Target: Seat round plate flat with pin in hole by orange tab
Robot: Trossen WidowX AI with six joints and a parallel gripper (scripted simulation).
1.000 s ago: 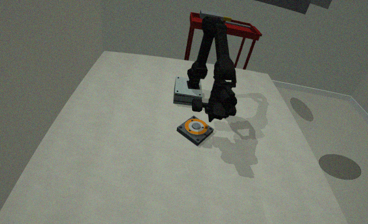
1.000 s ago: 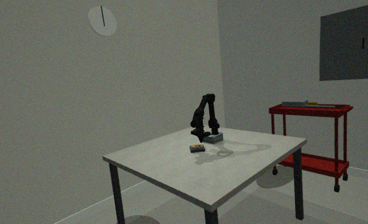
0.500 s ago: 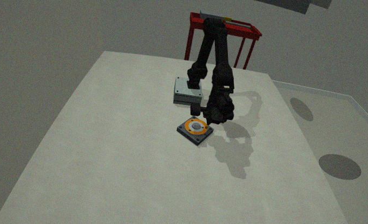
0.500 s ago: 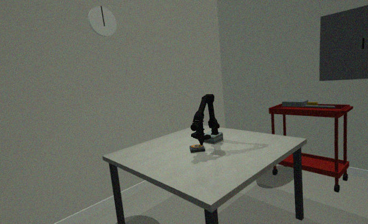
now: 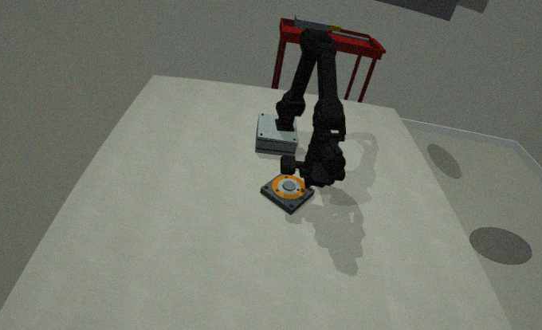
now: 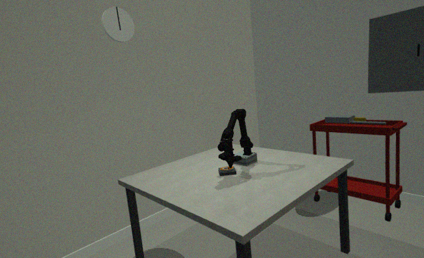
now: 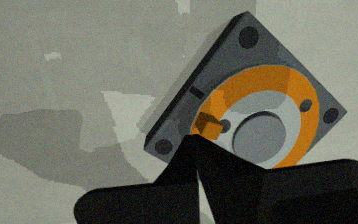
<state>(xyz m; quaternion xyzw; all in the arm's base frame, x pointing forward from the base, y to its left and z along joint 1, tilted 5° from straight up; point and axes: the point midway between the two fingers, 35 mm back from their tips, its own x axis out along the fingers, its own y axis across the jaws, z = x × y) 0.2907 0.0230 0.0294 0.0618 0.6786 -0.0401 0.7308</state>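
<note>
My gripper tip is 30 mm to the left of the round orange plate and 10 mm above it. The rest, counted from my gripper tip: dark grey square base 50 mm to the right, 20 mm below, 20 mm behind.
</note>
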